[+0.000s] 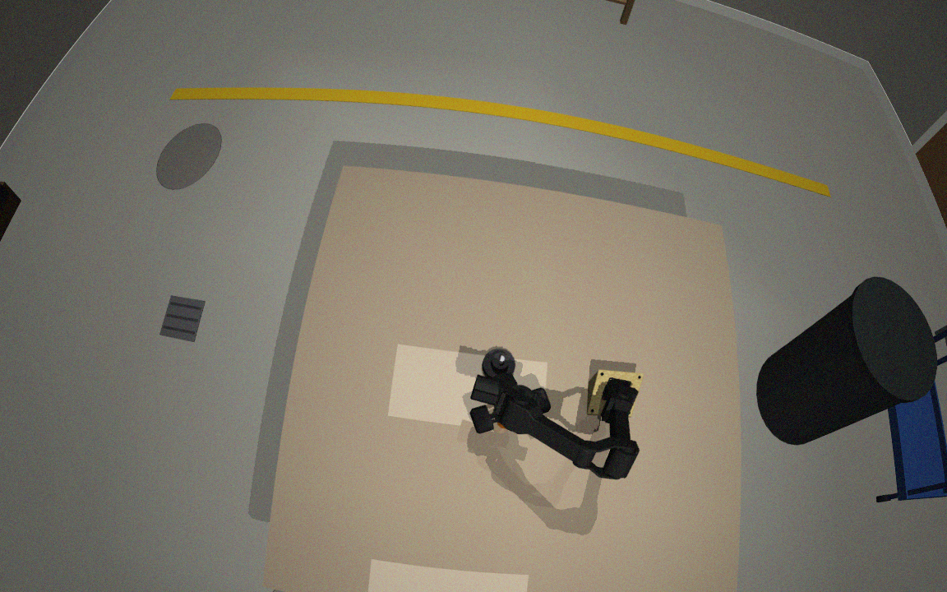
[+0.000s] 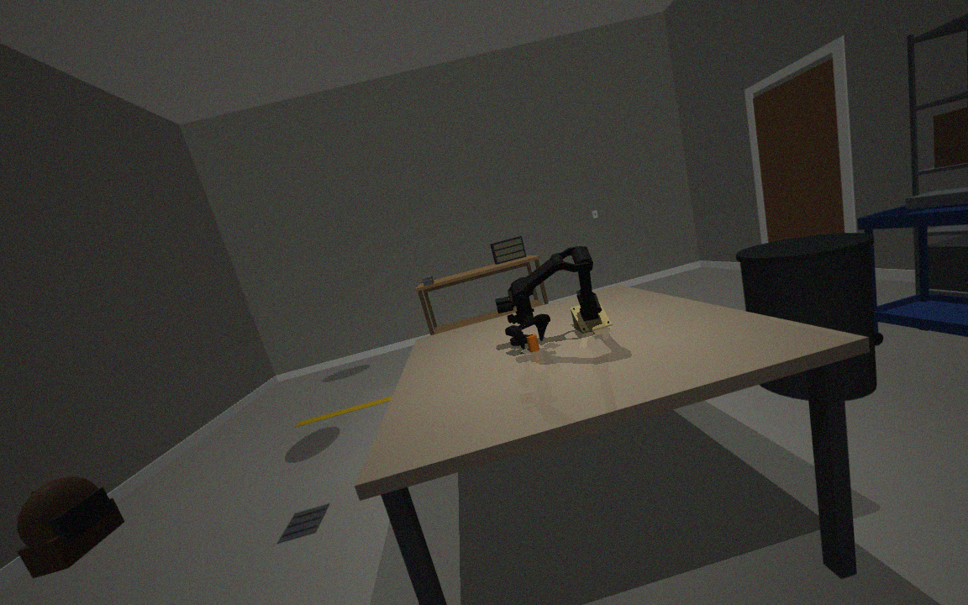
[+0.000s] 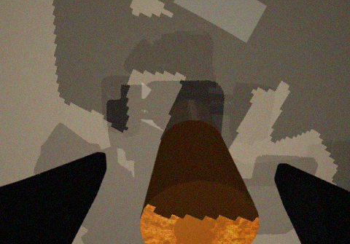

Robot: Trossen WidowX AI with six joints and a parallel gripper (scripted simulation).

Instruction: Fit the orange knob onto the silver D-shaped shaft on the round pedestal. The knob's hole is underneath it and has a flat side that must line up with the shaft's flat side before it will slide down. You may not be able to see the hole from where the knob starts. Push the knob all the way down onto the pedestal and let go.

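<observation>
The orange knob lies 20 mm above my gripper tip. From my gripper tip the other things lie so: round pedestal 40 mm ahead, 140 mm to the right, 10 mm above.
</observation>
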